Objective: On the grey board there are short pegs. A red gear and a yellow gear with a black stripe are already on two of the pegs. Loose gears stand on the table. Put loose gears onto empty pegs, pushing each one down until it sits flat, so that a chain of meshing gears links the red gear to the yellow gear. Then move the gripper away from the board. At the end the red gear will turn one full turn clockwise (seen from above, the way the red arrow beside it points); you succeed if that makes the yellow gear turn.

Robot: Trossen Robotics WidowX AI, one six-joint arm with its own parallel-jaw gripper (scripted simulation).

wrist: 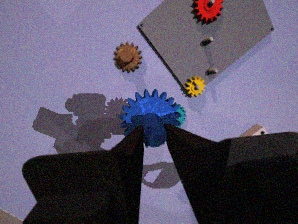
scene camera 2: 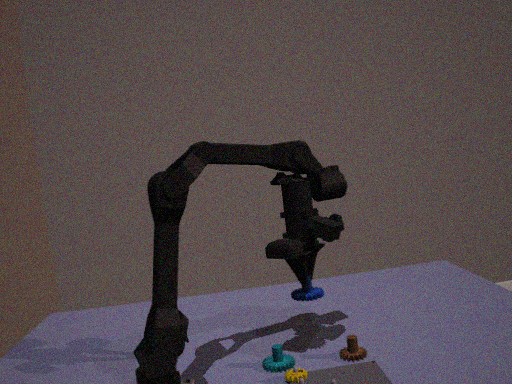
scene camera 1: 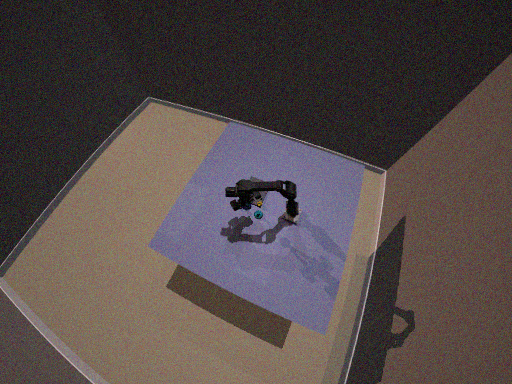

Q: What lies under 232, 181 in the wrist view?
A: The gripper.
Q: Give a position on a blue gear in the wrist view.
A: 151, 112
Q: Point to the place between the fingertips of the gripper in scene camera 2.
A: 306, 282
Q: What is the gripper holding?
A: A blue gear.
